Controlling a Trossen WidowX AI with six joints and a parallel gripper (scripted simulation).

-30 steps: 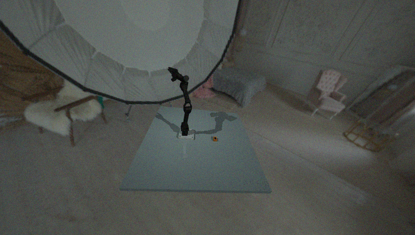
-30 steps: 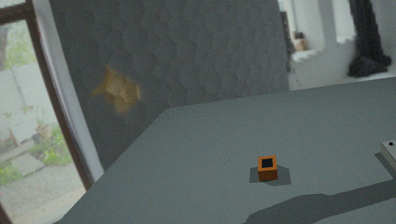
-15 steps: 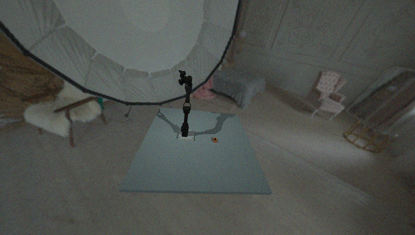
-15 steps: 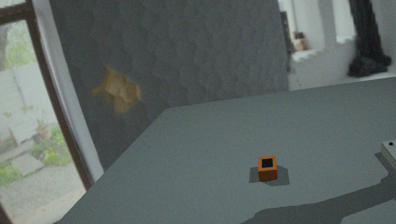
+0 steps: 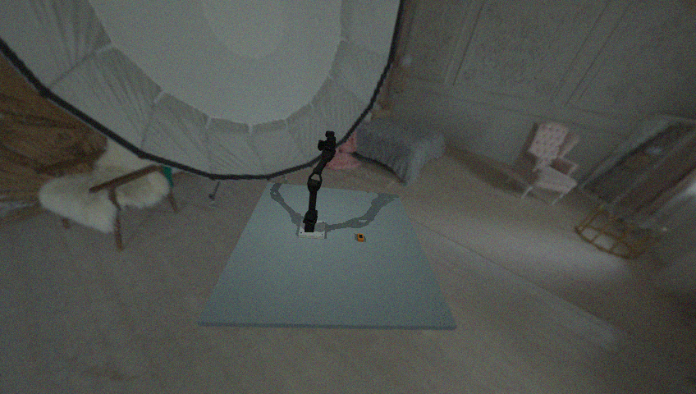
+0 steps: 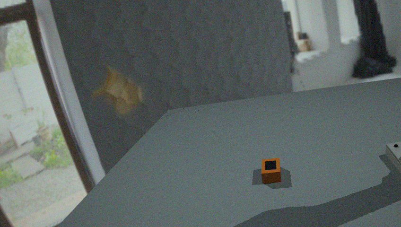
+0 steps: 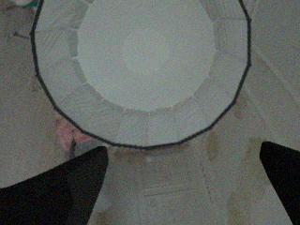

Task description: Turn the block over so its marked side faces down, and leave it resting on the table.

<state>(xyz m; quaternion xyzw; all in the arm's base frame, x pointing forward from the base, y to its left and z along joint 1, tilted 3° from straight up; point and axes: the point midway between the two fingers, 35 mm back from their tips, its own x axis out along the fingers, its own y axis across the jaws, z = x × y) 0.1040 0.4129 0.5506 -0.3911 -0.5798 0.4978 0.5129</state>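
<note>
The orange block lies 55 cm to the right of my gripper tip, 54 cm below it and 26 cm ahead of it.
</note>
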